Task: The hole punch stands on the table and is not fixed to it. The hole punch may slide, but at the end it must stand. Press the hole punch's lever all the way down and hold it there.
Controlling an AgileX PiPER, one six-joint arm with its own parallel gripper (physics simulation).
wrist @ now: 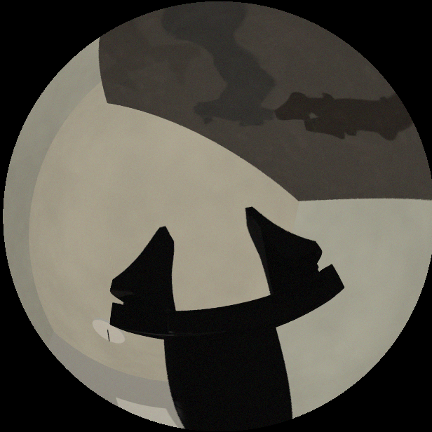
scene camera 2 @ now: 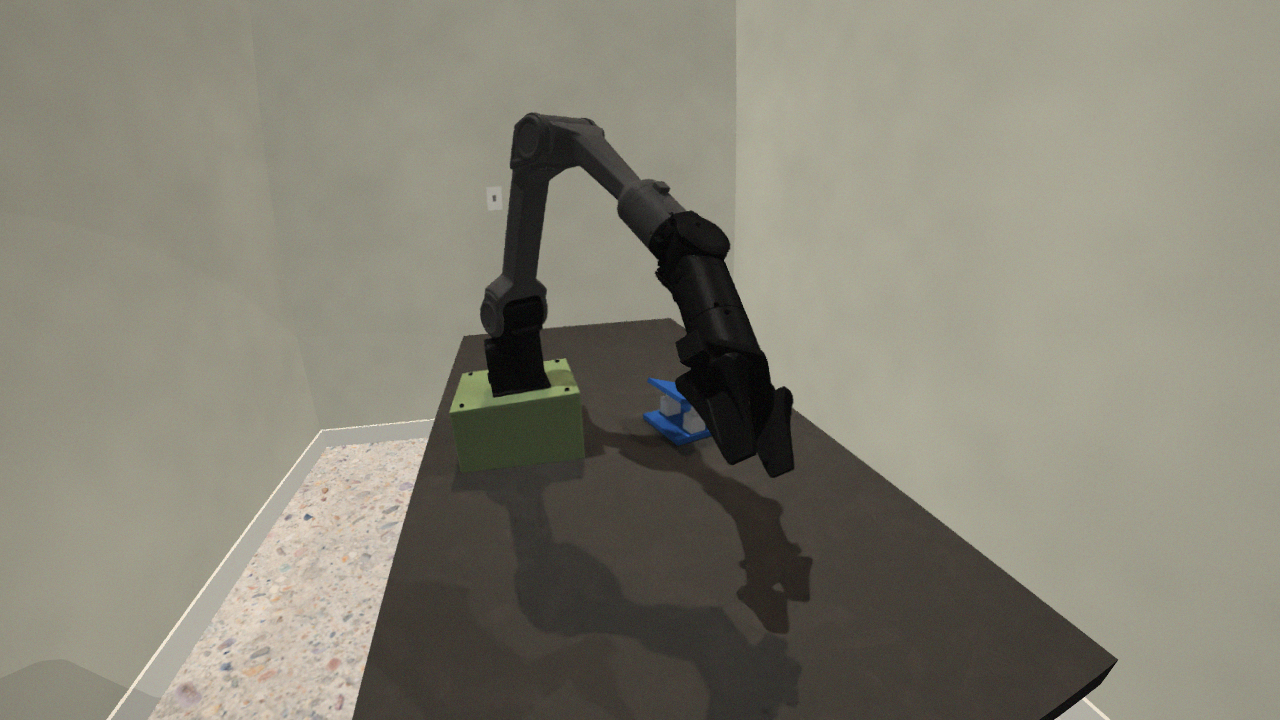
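The hole punch (scene camera 2: 678, 438) is blue with light grey parts between its base and its lever. It stands upright on the table in the scene view, right of the green block, partly hidden behind my gripper. Its blue lever (scene camera 2: 663, 386) slants, with a gap between it and the base. My gripper (scene camera 2: 759, 467) (wrist: 206, 225) is open and empty. It hangs above the table, in front of the hole punch and to its right in the scene view, apart from it. The hole punch does not show in the wrist view.
The arm's base stands on a green block (scene camera 2: 519, 434) at the left edge of the dark table (scene camera 2: 895, 573) (wrist: 350, 170). Walls rise behind the table and at its right. The arm's shadows fall across the table top. A speckled floor (scene camera 2: 295, 573) lies at the left.
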